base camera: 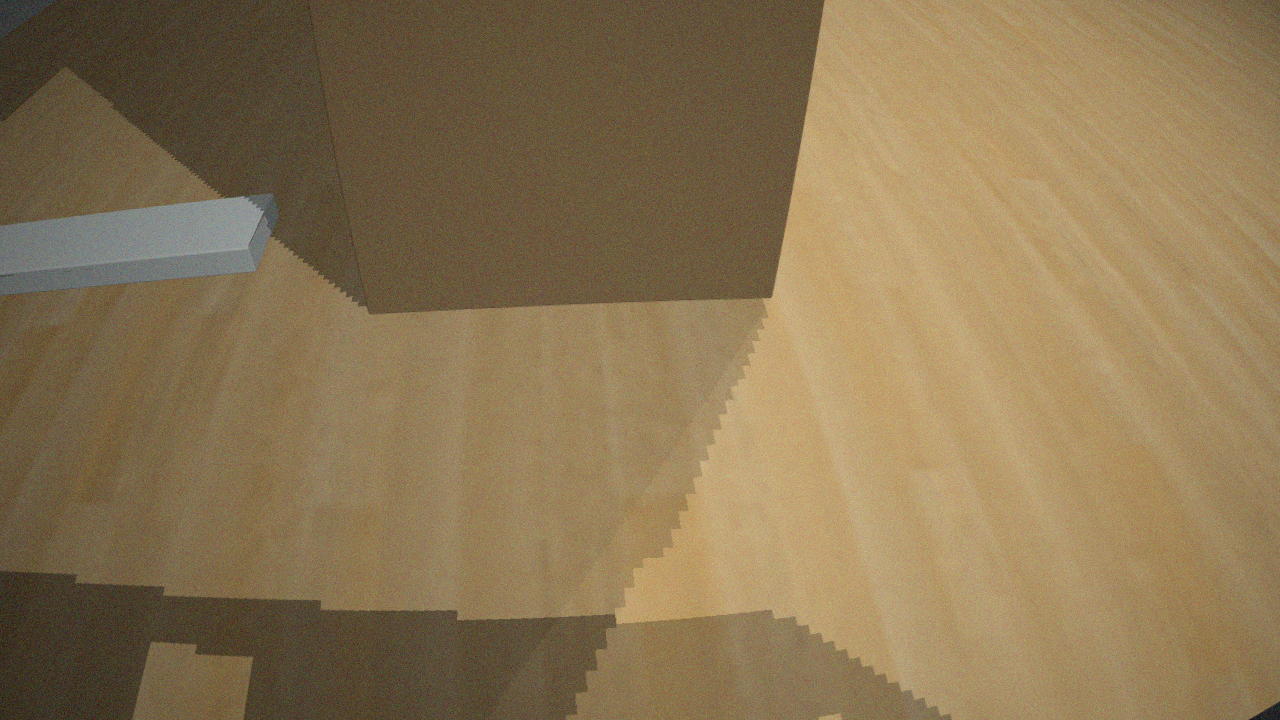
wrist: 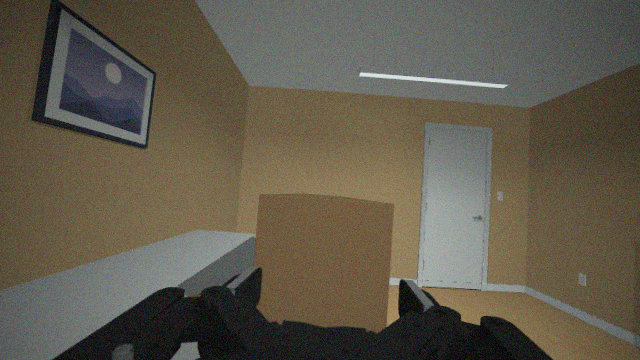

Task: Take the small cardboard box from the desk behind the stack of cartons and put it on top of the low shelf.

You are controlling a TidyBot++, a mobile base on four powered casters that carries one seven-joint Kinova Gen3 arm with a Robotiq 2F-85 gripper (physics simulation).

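Frame: origin at the arm's base, x down, y left, z ahead, level; centimetres.
Where they show: gripper, fingertip midpoint: (wrist: 328, 289).
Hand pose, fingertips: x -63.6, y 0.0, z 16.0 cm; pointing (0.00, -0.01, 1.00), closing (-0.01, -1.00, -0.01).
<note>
After its pixels a point has its place.
The stack of cartons (base camera: 572, 152) @(x 27.4, y 0.9, z 51.8 cm) (wrist: 325, 240) @(x -59.6, y 1.5, z 52.4 cm) shows as a tall, plain brown block, upright on the floor in the base view and beyond the fingers in the wrist view. The pale desk (wrist: 150, 265) @(x -32.4, y 78.9, z 101.6 cm) runs along the left wall, left of the cartons. The small cardboard box is not plainly visible; a tan sliver shows by the left finger in the wrist view, but I cannot tell what it is. The low shelf does not show. My gripper (wrist: 328, 289) @(x -63.6, y 0.0, z 16.0 cm) is open, with its fingers apart and the cartons seen between and beyond them.
A grey foot bar (base camera: 134, 243) lies on the floor left of the cartons. A white door (wrist: 456, 205) @(x -66.1, y -155.9, z 319.2 cm) stands in the far wall, to the right. A framed picture (wrist: 100, 90) @(x -107.4, y 105.8, z 94.4 cm) hangs on the left wall. Shadows cross the wood floor (base camera: 1029, 402) @(x 39.6, y -30.8, z 42.6 cm).
</note>
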